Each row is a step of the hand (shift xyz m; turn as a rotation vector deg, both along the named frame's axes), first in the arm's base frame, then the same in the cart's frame.
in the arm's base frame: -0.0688 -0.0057 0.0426 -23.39 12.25 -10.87
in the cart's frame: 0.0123 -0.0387 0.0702 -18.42 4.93 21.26
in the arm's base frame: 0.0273 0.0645 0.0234 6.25 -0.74 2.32
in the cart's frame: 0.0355 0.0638 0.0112 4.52 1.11 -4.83
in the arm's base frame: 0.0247 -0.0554 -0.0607 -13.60 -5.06 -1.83
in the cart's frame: -0.0492 -0.0291 -0.0640 -7.22 -9.14 8.85
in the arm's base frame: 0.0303 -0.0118 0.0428 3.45 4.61 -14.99
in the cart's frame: 0.0505 -0.0085 -0.0163 -12.22 8.50 -6.03
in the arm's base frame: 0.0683 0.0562 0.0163 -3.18 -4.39 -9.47
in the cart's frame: 0.0444 0.0725 -0.0294 -10.18 -3.21 -2.26
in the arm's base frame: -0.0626 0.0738 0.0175 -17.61 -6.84 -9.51
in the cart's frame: -0.0042 0.0410 0.0893 -15.93 -10.64 8.96
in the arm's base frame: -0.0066 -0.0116 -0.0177 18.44 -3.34 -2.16
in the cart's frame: -0.0195 -0.0093 -0.0051 4.98 4.05 -17.74
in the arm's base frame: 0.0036 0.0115 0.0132 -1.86 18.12 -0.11
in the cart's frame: 0.0142 0.0091 0.0061 0.14 15.84 8.99
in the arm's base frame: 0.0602 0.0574 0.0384 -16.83 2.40 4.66
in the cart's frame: 0.0617 0.0661 -0.0147 -2.10 -4.84 16.82
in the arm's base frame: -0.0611 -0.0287 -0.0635 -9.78 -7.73 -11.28
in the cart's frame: -0.0836 -0.0352 0.0189 -14.58 -8.26 1.36
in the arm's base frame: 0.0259 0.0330 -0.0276 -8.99 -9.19 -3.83
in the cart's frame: -0.0136 0.0450 -0.0176 -7.49 -10.83 2.57
